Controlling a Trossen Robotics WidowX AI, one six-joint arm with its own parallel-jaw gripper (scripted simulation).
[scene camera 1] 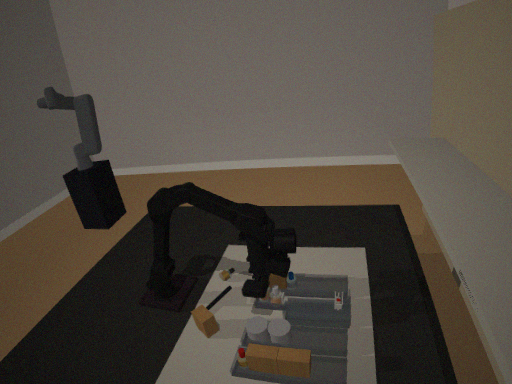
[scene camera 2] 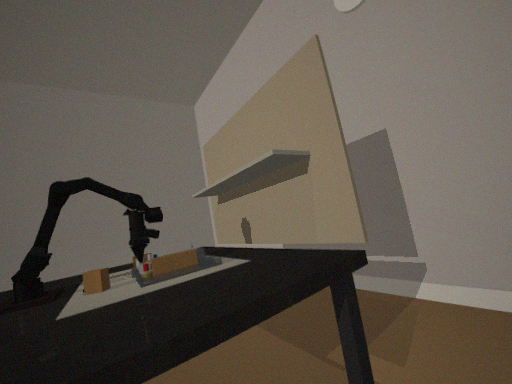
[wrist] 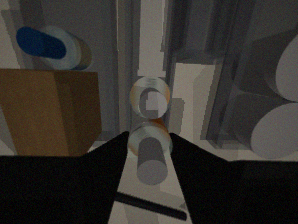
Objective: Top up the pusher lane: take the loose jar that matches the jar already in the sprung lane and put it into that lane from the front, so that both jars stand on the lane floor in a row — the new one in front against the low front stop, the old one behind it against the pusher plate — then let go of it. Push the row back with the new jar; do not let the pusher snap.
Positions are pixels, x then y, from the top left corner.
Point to a jar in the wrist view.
At 150, 97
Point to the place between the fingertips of my gripper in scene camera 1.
At 264, 291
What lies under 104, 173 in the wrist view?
My gripper.
